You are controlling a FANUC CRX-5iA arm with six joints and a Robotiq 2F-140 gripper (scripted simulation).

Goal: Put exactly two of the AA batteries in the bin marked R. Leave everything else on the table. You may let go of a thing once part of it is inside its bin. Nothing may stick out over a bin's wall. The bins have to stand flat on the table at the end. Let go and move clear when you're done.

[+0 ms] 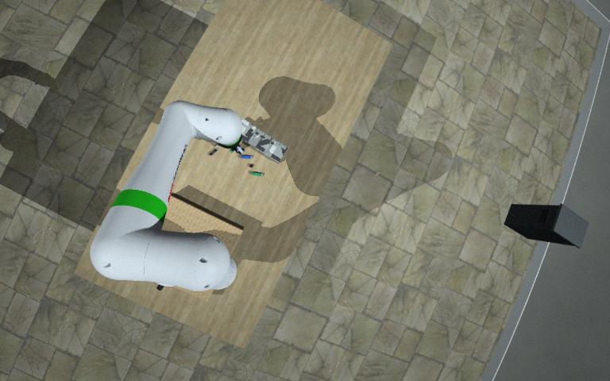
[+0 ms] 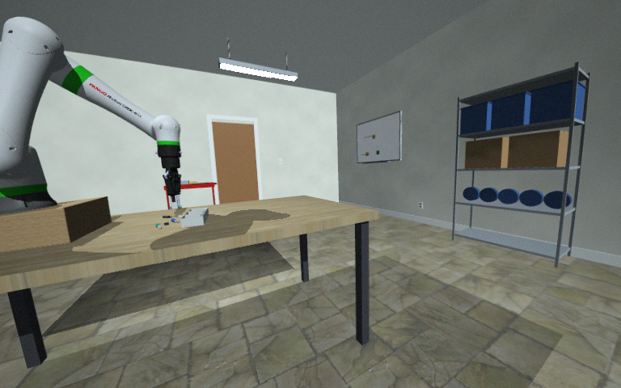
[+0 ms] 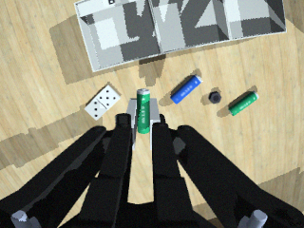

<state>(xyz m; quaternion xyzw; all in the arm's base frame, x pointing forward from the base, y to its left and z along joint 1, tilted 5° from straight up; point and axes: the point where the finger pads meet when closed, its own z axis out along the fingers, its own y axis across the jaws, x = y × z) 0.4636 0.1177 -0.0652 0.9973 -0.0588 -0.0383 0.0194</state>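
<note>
My gripper is now 100 mm short of the grey bin, 70 mm to the left of it and 70 mm above it. The rest, counted from my hand: blue AA battery: 10 mm ahead, 60 mm to the right, 80 mm below; then white domino: 60 mm to the left, 80 mm below; then black cylinder: 70 mm behind, 70 mm to the left, 80 mm below.
</note>
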